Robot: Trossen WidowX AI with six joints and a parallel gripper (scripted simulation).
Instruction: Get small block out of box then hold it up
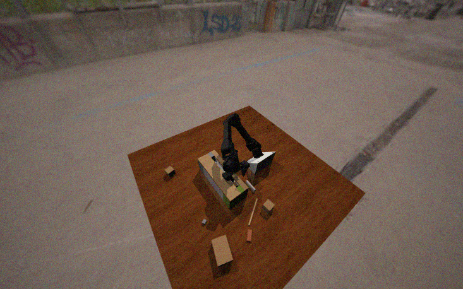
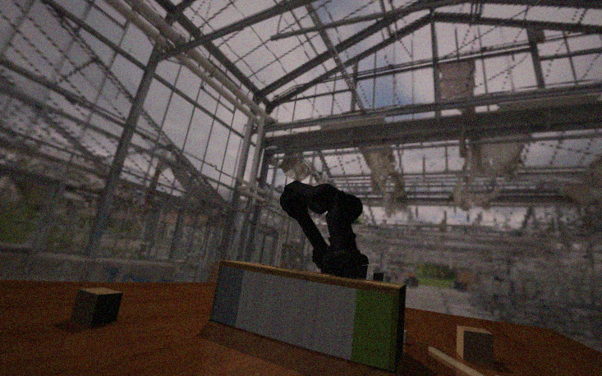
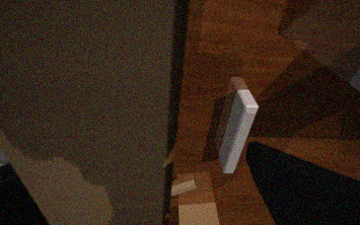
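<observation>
Right now my gripper tip is 200 mm to the right of the thin stick, 80 mm above it and 10 mm short of it. Round my gripper tip: flat cardboard block: 290 mm to the left, 280 mm ahead, 60 mm below; grey piece: 300 mm ahead, 110 mm to the left, 80 mm below.
</observation>
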